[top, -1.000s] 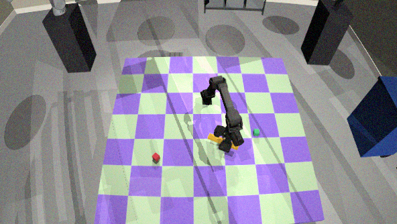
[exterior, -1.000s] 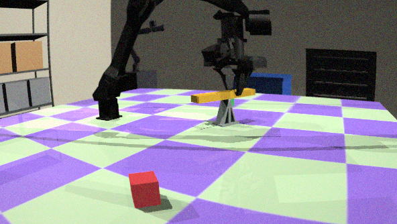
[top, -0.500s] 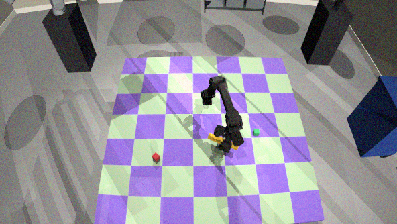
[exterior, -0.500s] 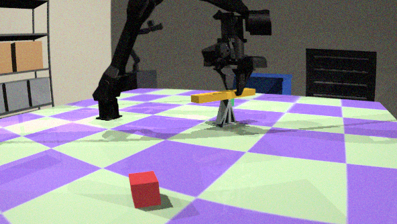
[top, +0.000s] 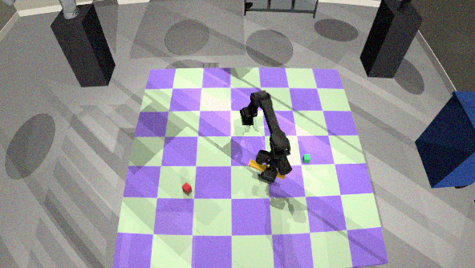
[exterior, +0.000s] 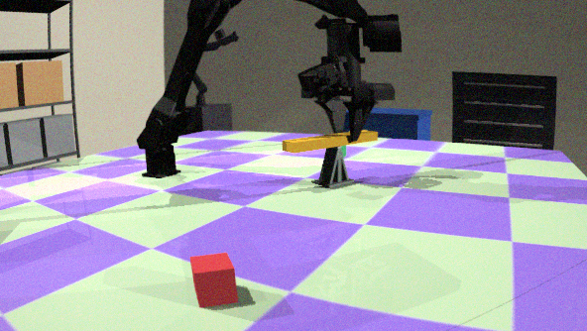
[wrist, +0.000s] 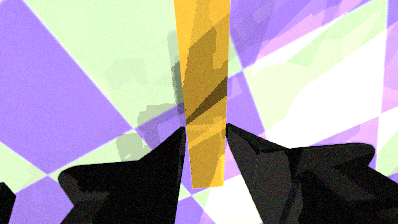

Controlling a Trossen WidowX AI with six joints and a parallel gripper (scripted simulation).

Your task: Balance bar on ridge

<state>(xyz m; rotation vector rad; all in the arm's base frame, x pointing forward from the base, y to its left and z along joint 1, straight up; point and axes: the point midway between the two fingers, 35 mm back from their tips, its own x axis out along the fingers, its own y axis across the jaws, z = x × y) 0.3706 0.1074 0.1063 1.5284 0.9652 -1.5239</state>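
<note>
My gripper tip is 3 cm to the left of the yellow bar and 1 cm past it. Also, from my gripper tip: green cube 20 cm to the left, 10 cm behind, 6 cm below; grey triangular ridge 3 cm to the right, 1 cm below, 1 cm behind; red cube 42 cm to the right, 6 cm below, 6 cm ahead.
</note>
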